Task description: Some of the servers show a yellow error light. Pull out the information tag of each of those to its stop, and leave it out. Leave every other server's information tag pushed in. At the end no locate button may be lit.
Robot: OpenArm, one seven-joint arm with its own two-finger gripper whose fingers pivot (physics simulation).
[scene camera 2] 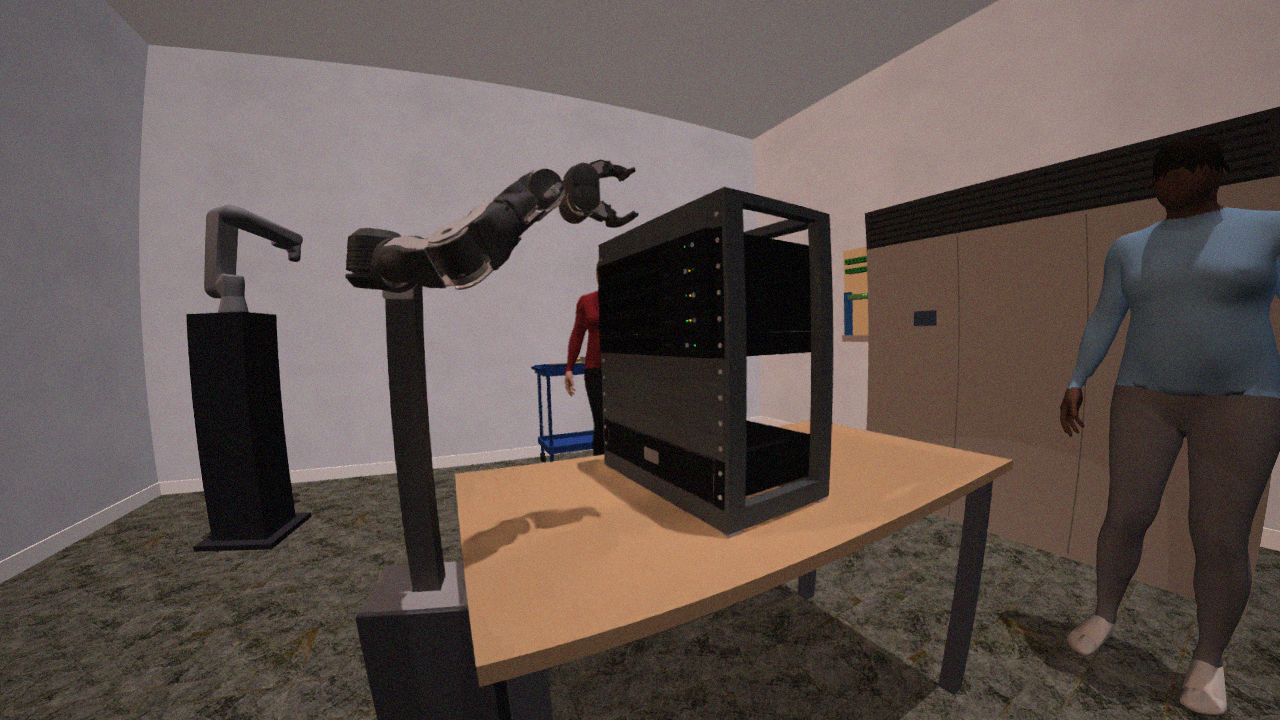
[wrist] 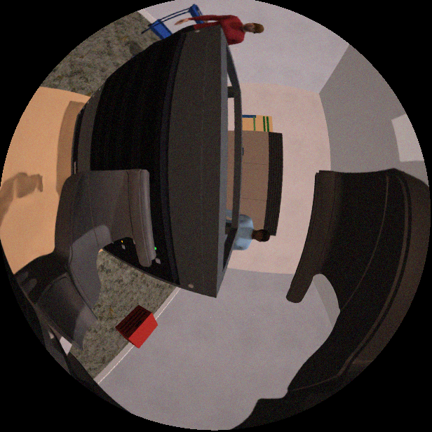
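Note:
A stack of black servers (scene camera 2: 640, 295) (wrist: 132, 115) sits in the upper part of a dark grey rack (scene camera 2: 733, 385) (wrist: 195, 150). Small green and yellowish lights (scene camera 2: 690, 294) run down the servers' right side in the scene view. In the wrist view a yellow light (wrist: 122, 242) and a green light (wrist: 155, 248) show beside the left finger, which hides part of the fronts. The lights are too small to match surely to servers. Information tags and locate buttons cannot be told apart. My gripper (scene camera 2: 634, 192) (wrist: 216, 227) is open and empty, above and in front of the rack's top, apart from it.
The rack stands on a wooden table (scene camera 2: 581, 591) (wrist: 30, 125). A grey blank panel (scene camera 2: 662, 394) lies below the servers. A person in blue (scene camera 2: 1199, 295) (wrist: 243, 232) stands at the right; one in red (scene camera 2: 586, 326) (wrist: 232, 30) is behind the rack. A red box (wrist: 144, 327) shows beyond.

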